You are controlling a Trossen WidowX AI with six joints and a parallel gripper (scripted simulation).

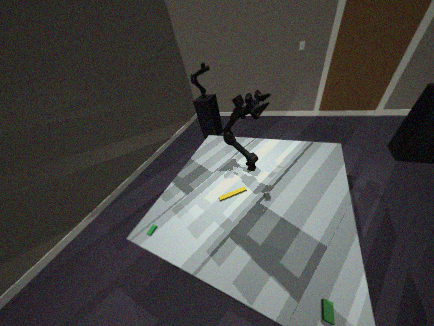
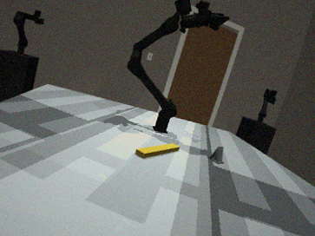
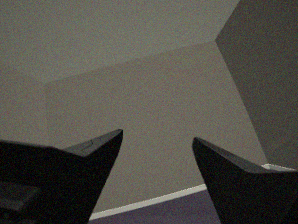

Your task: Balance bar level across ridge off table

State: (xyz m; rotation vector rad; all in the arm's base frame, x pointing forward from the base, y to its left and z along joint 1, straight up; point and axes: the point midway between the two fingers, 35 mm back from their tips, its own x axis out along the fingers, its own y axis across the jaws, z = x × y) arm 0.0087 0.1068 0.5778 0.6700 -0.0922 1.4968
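The yellow bar lies 29 cm ahead of my gripper tip, 20 cm to the right of it and 59 cm below it.
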